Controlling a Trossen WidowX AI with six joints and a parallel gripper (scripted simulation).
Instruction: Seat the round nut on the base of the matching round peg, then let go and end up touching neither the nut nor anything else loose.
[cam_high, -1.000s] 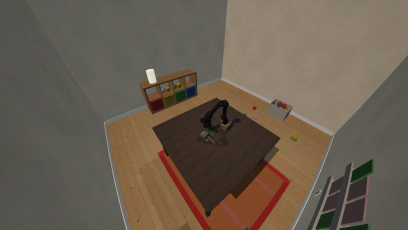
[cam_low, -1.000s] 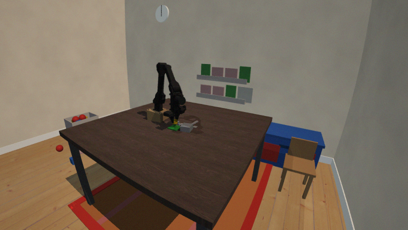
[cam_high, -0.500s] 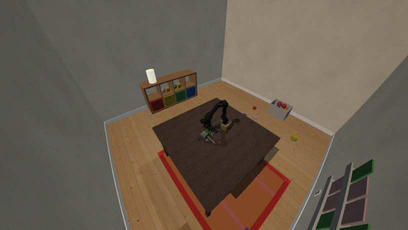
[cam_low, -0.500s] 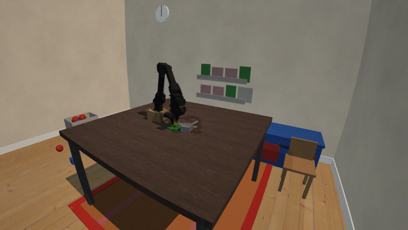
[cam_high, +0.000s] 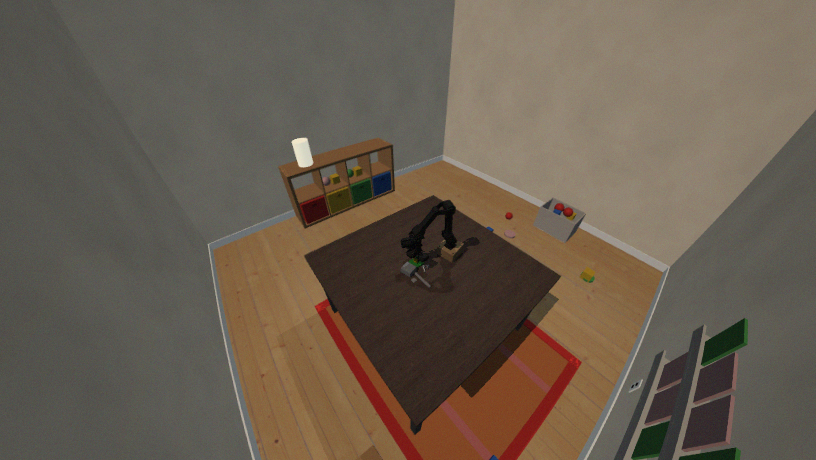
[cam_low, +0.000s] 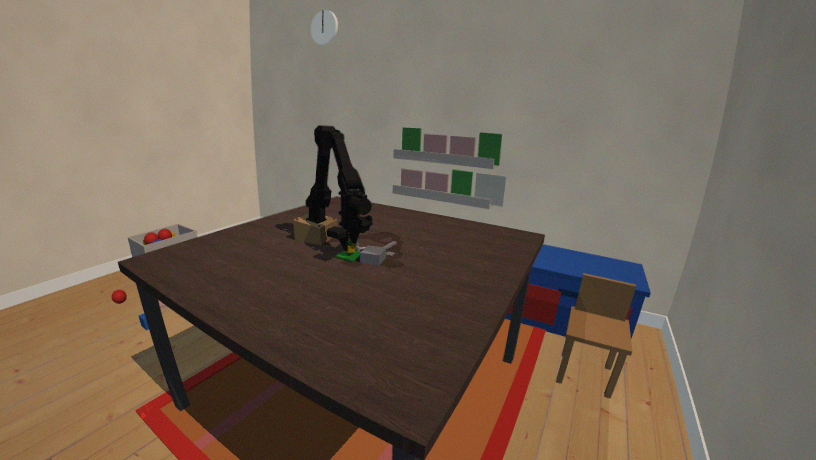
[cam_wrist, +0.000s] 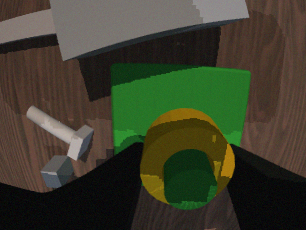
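Right now the grey bolt-like piece is 70 mm to the left of my hand and 60 mm below it. Also, from my hand: grey square tile: 120 mm ahead, 100 mm to the left, 60 mm below; then small grey cube: 90 mm to the left, 50 mm below, 30 mm behind; then grey block: 90 mm ahead, 50 mm below, 20 mm to the left.
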